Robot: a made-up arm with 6 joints.
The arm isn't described. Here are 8 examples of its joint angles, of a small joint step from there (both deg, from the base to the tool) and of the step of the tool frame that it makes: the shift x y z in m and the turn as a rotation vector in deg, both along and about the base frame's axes.
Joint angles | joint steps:
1: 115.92 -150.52 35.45 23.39 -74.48 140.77 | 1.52 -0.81 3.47 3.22 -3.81 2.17
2: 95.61 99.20 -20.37 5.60 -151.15 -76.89 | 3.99 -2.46 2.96 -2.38 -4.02 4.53
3: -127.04 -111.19 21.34 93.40 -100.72 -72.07 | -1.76 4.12 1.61 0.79 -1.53 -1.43
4: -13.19 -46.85 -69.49 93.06 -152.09 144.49 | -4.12 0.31 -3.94 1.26 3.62 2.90
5: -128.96 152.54 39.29 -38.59 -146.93 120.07 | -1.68 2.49 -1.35 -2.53 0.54 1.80
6: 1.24 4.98 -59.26 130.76 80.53 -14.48 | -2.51 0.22 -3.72 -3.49 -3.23 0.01
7: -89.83 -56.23 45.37 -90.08 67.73 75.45 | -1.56 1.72 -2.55 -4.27 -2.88 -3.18
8: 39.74 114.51 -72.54 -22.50 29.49 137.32 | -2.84 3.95 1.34 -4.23 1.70 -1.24
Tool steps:
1: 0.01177 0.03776 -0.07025 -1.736 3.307 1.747
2: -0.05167 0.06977 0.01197 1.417 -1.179 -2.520
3: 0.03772 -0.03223 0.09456 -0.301 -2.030 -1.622
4: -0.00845 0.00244 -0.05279 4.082 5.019 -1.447
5: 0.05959 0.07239 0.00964 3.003 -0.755 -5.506
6: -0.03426 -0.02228 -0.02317 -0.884 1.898 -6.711
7: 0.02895 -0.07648 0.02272 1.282 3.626 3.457
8: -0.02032 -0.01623 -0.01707 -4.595 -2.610 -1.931
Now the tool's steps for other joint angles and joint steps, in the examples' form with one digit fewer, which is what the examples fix.
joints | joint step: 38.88 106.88 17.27 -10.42 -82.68 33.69 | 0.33 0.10 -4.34 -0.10 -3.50 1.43
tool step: -0.0524 -0.0354 -0.0016 -3.22 7.20 0.30
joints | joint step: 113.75 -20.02 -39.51 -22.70 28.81 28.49 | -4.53 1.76 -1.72 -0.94 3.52 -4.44
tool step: 0.0268 0.0118 -0.0339 -1.12 4.60 -5.61
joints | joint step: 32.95 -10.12 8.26 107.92 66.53 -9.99 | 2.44 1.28 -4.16 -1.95 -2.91 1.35
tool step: 0.0264 0.0423 -0.0620 -0.28 3.94 0.47
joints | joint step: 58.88 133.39 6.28 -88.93 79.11 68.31 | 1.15 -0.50 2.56 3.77 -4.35 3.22
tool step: 0.0215 0.0297 -0.0233 2.80 5.33 2.37
